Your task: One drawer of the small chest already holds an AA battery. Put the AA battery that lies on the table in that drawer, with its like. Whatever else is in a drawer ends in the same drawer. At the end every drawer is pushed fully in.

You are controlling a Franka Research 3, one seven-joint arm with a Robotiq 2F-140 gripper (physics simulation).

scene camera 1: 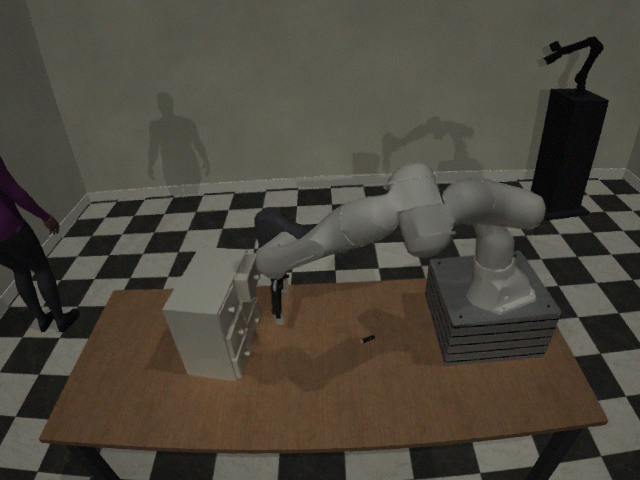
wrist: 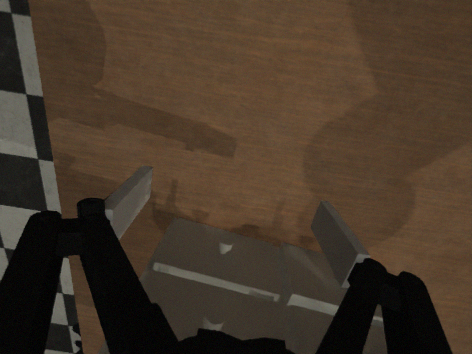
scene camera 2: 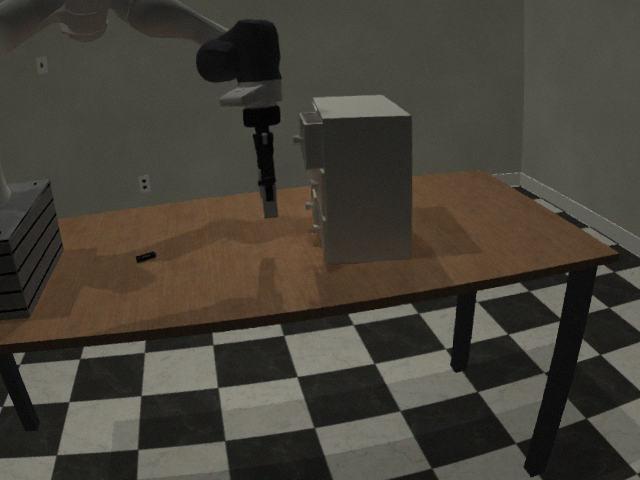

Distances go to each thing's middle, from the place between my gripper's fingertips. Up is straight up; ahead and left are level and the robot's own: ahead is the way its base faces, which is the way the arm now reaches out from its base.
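Measured from my hand, the small white chest (scene camera 1: 191, 311) is 4 cm above, 3 cm to the left of it and 22 cm ahead of it.
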